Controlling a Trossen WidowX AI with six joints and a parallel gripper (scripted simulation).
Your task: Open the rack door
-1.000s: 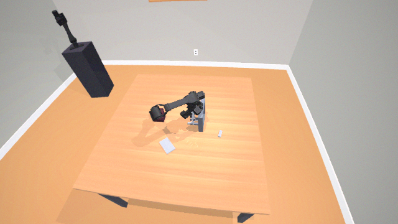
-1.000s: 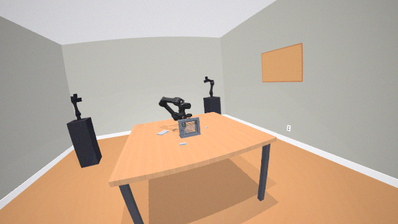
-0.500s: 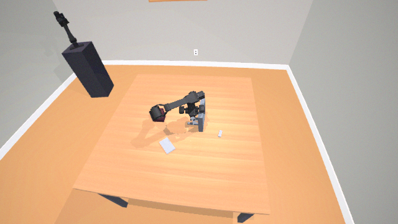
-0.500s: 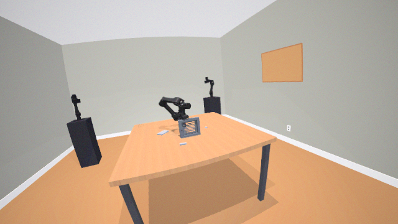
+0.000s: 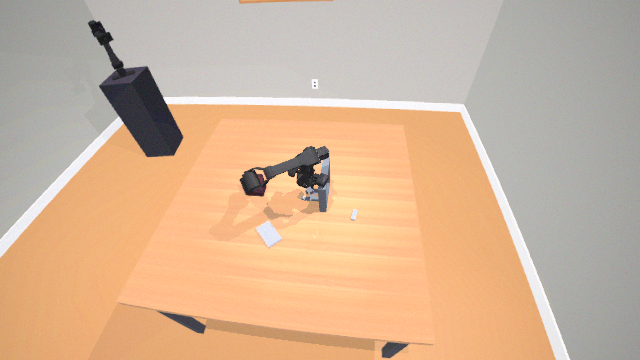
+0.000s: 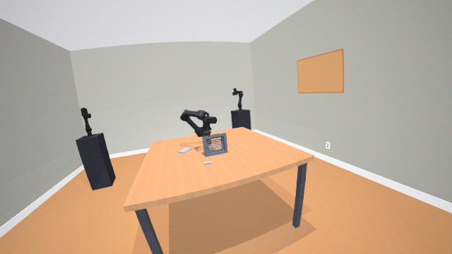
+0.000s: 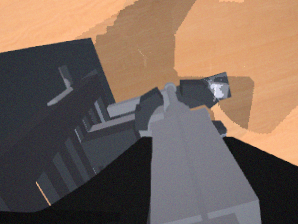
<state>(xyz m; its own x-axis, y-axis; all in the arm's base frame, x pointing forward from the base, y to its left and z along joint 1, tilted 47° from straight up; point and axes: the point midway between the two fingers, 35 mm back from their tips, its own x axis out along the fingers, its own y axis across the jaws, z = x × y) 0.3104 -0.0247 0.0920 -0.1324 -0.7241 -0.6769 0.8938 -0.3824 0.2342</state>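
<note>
Now: gripper tip 27 cm to the right of the tiny white cube, 11 cm above it and 3 cm past it.
</note>
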